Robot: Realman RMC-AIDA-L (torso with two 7-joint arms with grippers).
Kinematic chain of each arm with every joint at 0, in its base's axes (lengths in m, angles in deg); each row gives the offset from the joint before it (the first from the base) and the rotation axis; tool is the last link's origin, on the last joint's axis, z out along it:
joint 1: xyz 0 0 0.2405 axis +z
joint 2: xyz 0 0 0 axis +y
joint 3: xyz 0 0 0.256 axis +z
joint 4: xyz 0 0 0 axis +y
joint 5: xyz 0 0 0.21 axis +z
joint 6: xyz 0 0 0 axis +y
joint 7: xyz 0 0 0.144 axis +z
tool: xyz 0 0 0
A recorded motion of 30 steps. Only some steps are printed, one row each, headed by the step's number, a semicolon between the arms.
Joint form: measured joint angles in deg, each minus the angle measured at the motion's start. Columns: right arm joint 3, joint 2, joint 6, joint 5, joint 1, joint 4, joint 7; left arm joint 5, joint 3, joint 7, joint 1, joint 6, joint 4, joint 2.
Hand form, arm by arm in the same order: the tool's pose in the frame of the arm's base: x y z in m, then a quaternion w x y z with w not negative. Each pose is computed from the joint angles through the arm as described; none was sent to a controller.
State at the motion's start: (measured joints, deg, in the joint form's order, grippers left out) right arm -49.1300 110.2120 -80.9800 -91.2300 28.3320 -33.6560 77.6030; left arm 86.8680 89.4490 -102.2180 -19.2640 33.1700 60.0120 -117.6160
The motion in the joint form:
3: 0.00 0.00 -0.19 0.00 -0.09 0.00 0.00; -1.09 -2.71 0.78 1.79 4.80 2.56 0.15
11: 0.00 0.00 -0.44 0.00 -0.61 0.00 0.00; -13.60 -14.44 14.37 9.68 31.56 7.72 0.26
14: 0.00 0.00 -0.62 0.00 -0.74 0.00 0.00; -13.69 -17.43 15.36 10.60 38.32 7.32 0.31
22: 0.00 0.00 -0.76 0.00 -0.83 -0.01 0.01; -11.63 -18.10 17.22 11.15 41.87 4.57 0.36
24: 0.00 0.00 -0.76 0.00 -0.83 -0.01 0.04; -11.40 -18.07 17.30 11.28 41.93 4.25 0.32
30: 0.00 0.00 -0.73 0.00 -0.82 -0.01 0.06; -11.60 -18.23 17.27 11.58 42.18 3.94 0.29
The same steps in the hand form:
3: 0.2760 0.3621 0.0612 0.24157 -0.89879 0.21474 0.29616; -0.2178 0.3776 -0.0073 0.34310 -0.86330 -0.28769 -0.23287
11: 0.2788 0.3592 0.0611 0.24110 -0.89818 0.21807 0.29595; -0.2124 0.3286 0.0455 0.27989 -0.87107 -0.19451 -0.35364
14: 0.2793 0.3582 0.0610 0.24013 -0.89820 0.21855 0.29631; -0.2161 0.3154 0.0530 0.25822 -0.87578 -0.17857 -0.36667
22: 0.2796 0.3575 0.0610 0.23936 -0.89824 0.21884 0.29663; -0.2293 0.3044 0.0438 0.23824 -0.88730 -0.18012 -0.35143
24: 0.2796 0.3575 0.0610 0.23928 -0.89818 0.21908 0.29669; -0.2312 0.3033 0.0423 0.23728 -0.88775 -0.18304 -0.34942
30: 0.2796 0.3576 0.0610 0.23942 -0.89811 0.21925 0.29665; -0.2335 0.3016 0.0424 0.23723 -0.88604 -0.18772 -0.35129

